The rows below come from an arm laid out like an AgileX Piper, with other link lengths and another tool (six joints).
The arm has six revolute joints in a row. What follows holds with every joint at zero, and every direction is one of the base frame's. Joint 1 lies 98.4 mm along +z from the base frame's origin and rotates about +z. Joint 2 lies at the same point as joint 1 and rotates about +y. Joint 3 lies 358.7 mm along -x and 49 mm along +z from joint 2 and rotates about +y. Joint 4 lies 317.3 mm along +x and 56 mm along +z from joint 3 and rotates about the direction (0.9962, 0, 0.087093). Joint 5 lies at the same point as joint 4 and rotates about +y. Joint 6 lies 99.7 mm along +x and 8.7 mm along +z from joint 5 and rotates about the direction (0.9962, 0, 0.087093). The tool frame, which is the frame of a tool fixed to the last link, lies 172.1 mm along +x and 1 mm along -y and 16.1 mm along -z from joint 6; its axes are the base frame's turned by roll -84.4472, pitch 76.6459 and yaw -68.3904 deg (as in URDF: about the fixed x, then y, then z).
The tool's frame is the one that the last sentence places.
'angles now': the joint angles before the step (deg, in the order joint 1, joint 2, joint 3, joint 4, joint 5, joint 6). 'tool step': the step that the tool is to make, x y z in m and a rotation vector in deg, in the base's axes. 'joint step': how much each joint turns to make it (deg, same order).
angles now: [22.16 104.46 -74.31 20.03 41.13 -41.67]
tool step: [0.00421 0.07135 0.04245 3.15 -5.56 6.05]
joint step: [6.40 0.39 -6.24 0.61 -0.53 -0.07]
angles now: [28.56 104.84 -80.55 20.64 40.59 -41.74]
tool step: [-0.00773 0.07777 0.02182 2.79 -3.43 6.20]
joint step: [6.71 3.04 -6.59 0.69 -0.89 -0.01]
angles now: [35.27 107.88 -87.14 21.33 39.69 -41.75]
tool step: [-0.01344 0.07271 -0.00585 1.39 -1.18 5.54]
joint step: [5.91 5.59 -6.72 0.44 -0.70 0.01]
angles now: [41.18 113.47 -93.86 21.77 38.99 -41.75]
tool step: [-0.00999 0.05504 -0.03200 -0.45 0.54 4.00]
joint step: [4.03 7.22 -6.45 0.05 -0.07 -0.01]
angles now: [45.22 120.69 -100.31 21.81 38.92 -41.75]
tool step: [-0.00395 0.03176 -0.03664 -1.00 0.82 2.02]
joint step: [2.10 6.07 -4.61 -0.11 -0.20 0.05]
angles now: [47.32 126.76 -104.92 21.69 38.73 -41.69]
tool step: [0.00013 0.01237 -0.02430 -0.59 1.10 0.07]
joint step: [0.64 3.51 -2.44 0.03 -0.05 0.68]
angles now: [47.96 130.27 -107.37 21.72 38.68 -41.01]
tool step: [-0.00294 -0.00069 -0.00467 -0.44 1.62 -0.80]
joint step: [-0.02 0.59 -0.68 -0.10 1.22 1.56]
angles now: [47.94 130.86 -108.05 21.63 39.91 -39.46]
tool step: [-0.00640 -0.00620 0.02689 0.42 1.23 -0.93]
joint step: [-0.22 -2.51 -0.26 -0.38 2.93 2.29]
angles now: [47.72 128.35 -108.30 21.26 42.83 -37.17]
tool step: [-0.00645 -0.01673 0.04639 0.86 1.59 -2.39]
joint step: [-0.86 -4.54 -0.08 -0.79 4.34 4.01]
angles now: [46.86 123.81 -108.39 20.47 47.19 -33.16]
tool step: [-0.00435 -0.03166 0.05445 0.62 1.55 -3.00]
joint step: [-1.96 -5.64 -0.04 -0.80 5.65 3.84]
